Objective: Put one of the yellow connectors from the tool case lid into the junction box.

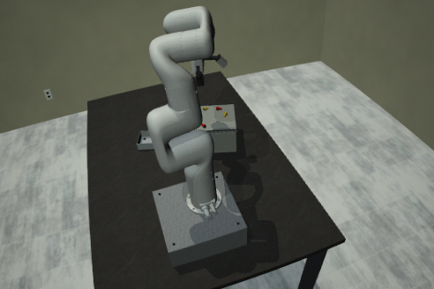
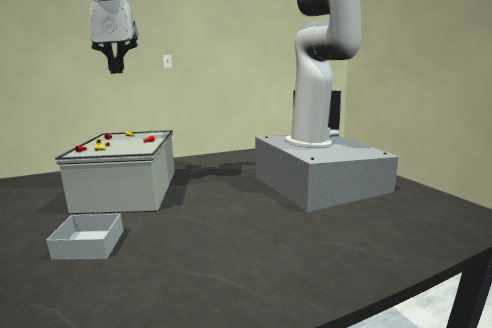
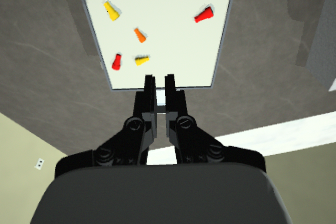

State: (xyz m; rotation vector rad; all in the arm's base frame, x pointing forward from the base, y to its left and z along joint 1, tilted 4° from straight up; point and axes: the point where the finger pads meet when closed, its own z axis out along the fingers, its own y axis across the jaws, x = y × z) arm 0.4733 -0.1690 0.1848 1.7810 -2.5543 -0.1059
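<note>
Right now the orange connector is 19 cm below my hand, 4 cm ahead of it and 2 cm to the left of it. Also, from my hand: grey tool case 23 cm below.
</note>
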